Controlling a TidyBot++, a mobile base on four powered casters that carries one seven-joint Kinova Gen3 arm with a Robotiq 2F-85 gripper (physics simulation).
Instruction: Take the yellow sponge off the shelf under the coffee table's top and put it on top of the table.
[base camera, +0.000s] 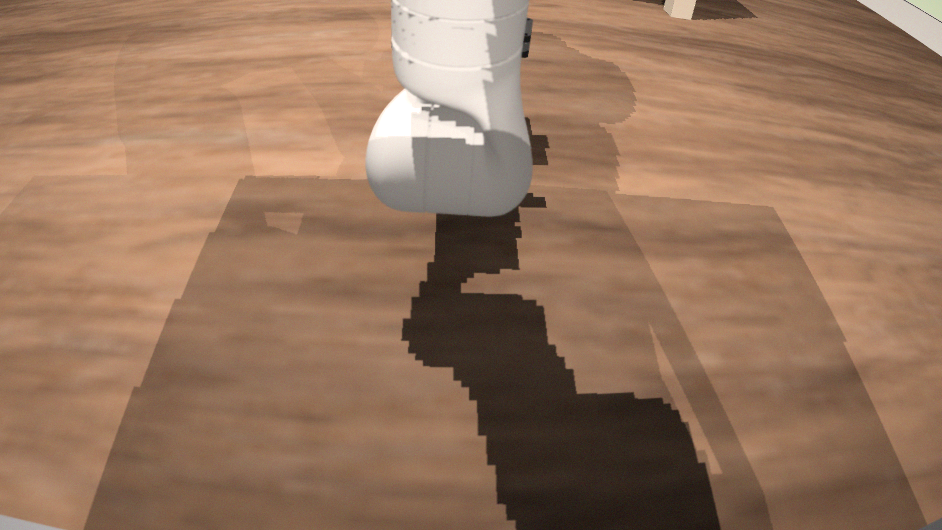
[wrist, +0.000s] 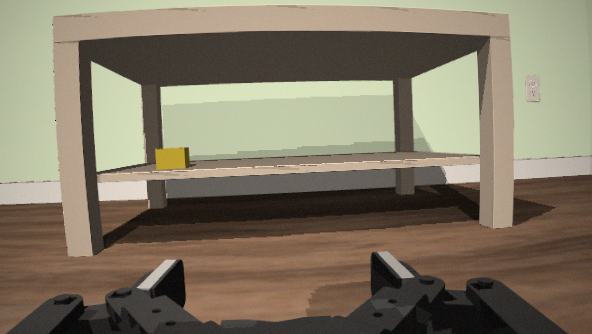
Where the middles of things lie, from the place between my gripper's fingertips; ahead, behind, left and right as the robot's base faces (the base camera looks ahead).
Right now the yellow sponge (wrist: 166, 158) is 640 mm ahead of my hand, 230 mm to the left of it and 40 mm above it.
